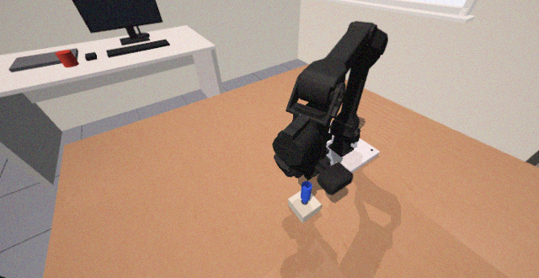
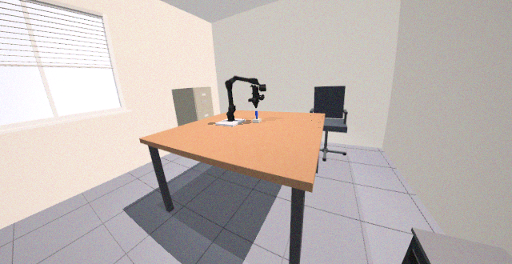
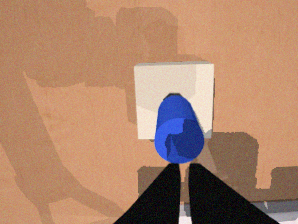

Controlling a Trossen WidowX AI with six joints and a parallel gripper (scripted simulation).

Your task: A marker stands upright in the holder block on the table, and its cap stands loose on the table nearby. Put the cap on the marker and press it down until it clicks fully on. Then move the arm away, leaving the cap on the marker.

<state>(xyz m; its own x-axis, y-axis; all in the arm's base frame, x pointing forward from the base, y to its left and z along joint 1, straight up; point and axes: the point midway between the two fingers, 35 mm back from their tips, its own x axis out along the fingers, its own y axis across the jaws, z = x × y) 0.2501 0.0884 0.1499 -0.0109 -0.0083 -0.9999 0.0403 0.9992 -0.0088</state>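
The blue cap lies 6 cm below my gripper tip. Also, from my gripper tip: holder block 12 cm below.
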